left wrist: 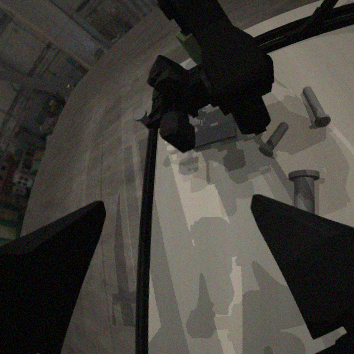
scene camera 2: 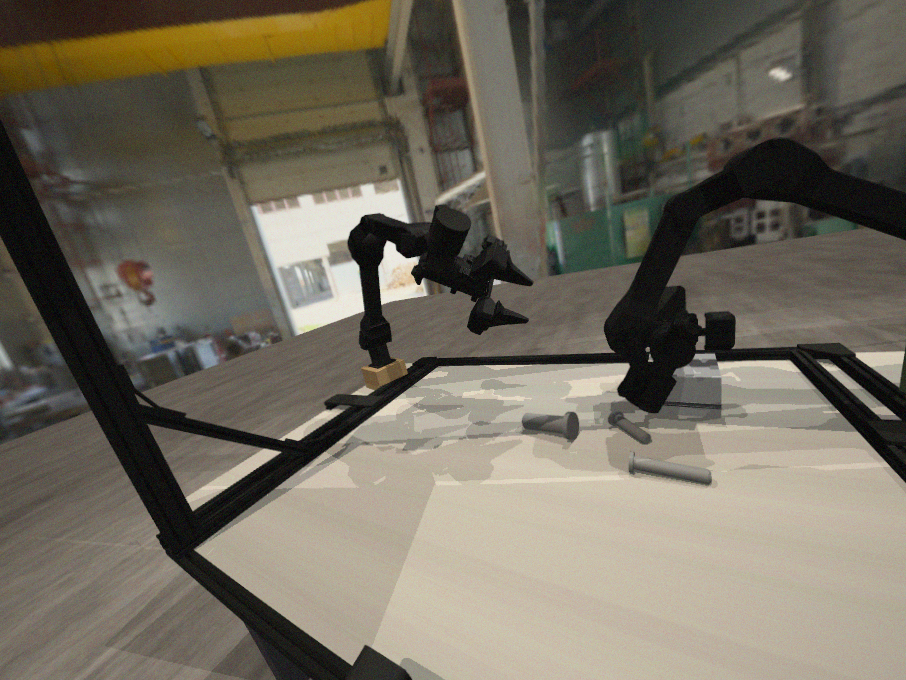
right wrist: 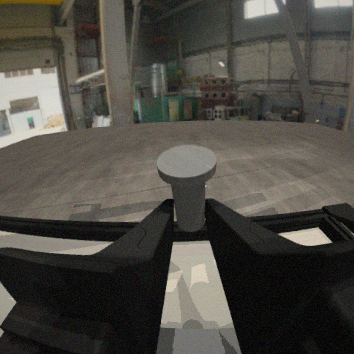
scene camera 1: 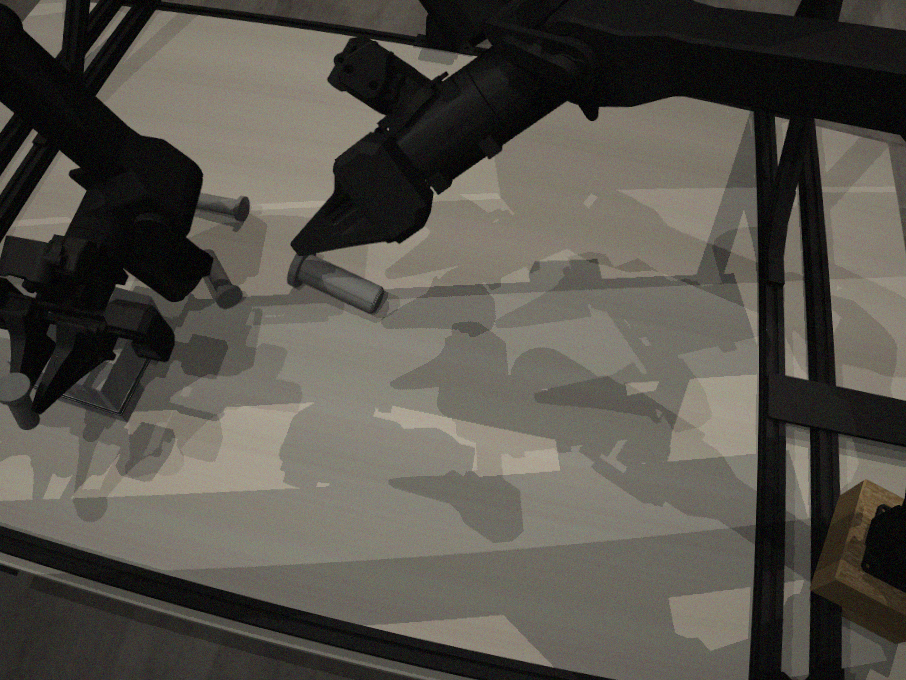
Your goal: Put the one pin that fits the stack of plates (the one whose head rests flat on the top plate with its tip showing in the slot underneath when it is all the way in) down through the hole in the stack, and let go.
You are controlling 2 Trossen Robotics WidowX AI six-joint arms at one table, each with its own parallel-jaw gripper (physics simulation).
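Observation:
My right gripper [scene camera 1: 27, 398] [right wrist: 188, 205] is shut on a grey pin [scene camera 1: 14, 387] [right wrist: 187, 162], held head up above the table. The stack of plates [scene camera 1: 109, 387] [left wrist: 215, 135] [right wrist: 197, 344] is partly hidden by the right arm in scene camera 1; its hole and slot cannot be made out. My left gripper [scene camera 2: 528, 300] [left wrist: 178, 205] is open and empty, raised above the table. Three loose pins lie on their sides: a thick one [scene camera 1: 340, 284] [scene camera 2: 548, 424] [left wrist: 304, 192], a short thin one [scene camera 1: 221, 281] [scene camera 2: 630, 428] [left wrist: 277, 137] and a long thin one [scene camera 1: 219, 206] [scene camera 2: 669, 469] [left wrist: 315, 106].
A black frame rail [scene camera 1: 292, 614] [scene camera 2: 256, 497] [left wrist: 145, 240] edges the table. A wooden block [scene camera 1: 848, 537] [scene camera 2: 384, 374] stands by the frame. In scene camera 1 the left arm reaches in over the table from the upper right, and shadows cover much of the table top.

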